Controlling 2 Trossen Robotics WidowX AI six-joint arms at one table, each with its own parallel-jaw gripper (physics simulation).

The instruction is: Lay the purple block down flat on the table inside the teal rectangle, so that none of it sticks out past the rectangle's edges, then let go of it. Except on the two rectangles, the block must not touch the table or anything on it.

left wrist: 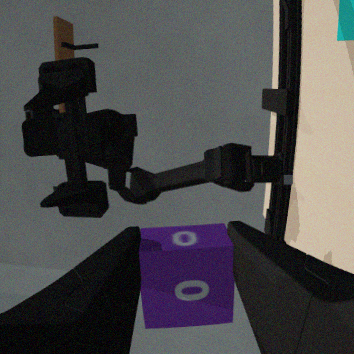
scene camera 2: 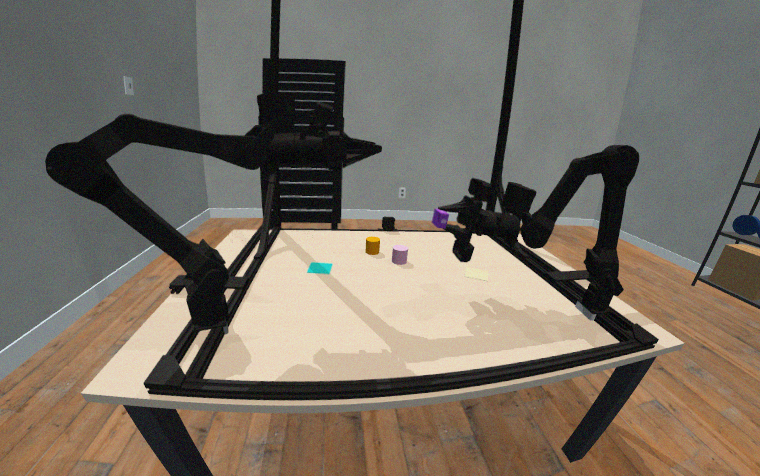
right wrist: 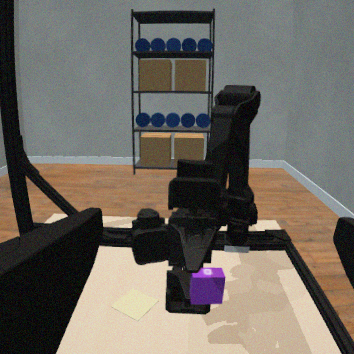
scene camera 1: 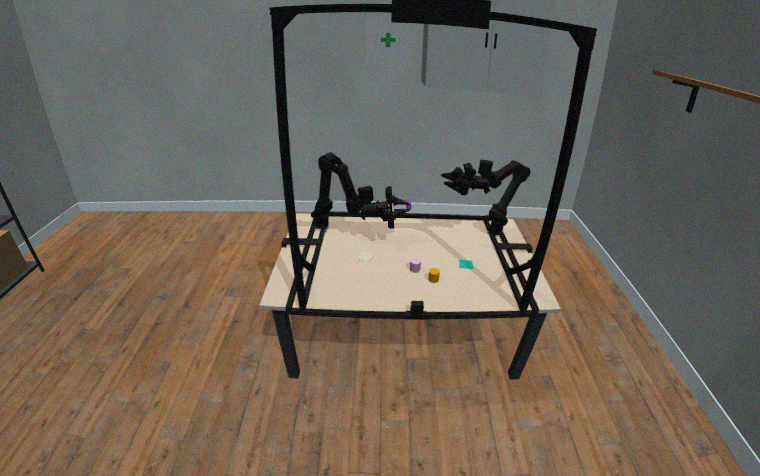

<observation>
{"left gripper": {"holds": "purple block"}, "right gripper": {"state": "open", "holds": null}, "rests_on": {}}
</observation>
